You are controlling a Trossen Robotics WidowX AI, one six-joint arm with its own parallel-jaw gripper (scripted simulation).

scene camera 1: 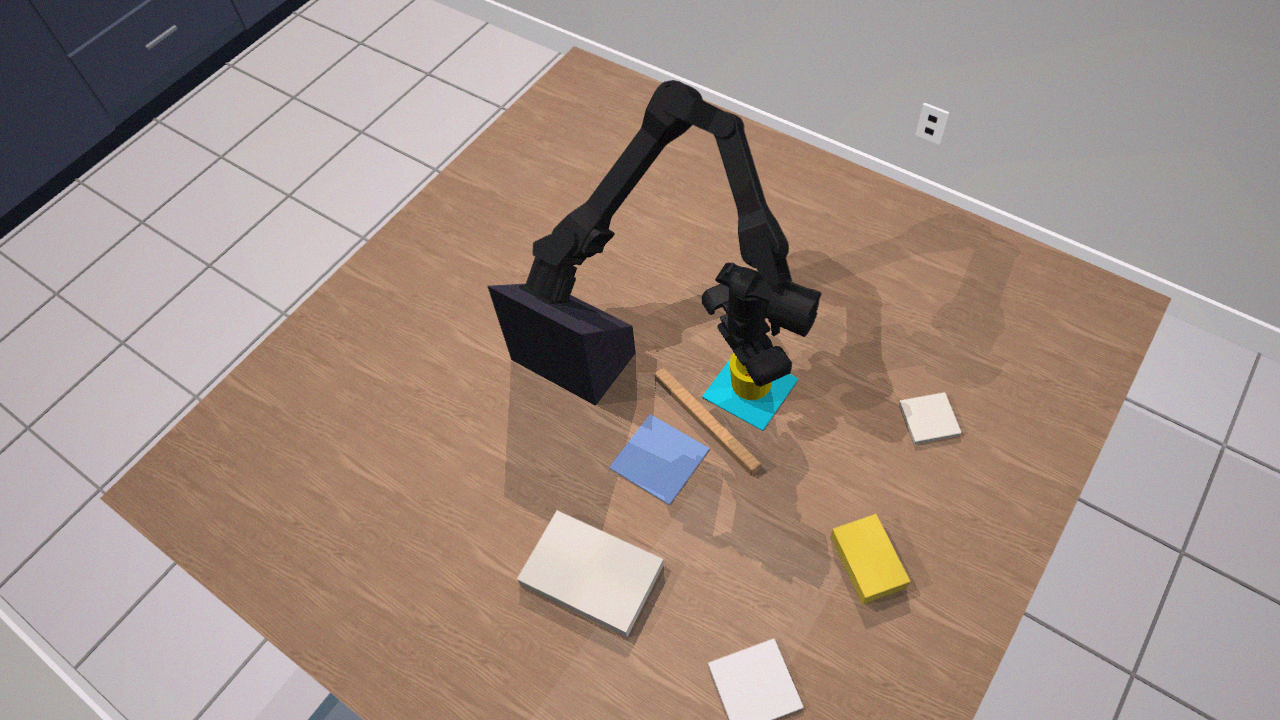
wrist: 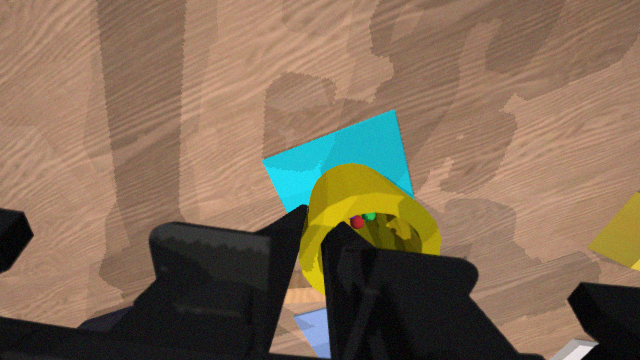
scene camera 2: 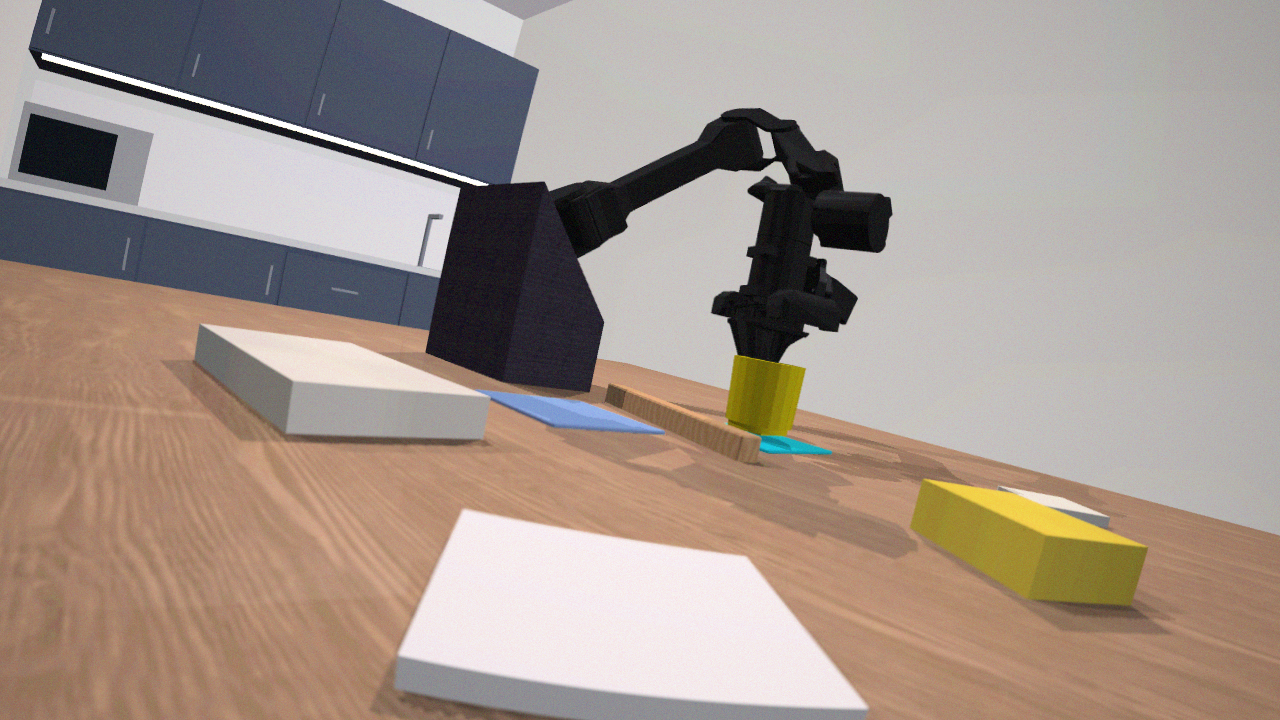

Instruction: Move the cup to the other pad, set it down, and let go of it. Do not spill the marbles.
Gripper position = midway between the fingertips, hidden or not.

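Yellow cup (scene camera 2: 763,397) (scene camera 1: 743,386) (wrist: 401,223). White slab (scene camera 2: 303,385) (scene camera 1: 588,571); in the wrist view it is out of frame. Yellow block (scene camera 2: 1042,554) (scene camera 1: 868,556). My gripper (scene camera 1: 743,360).
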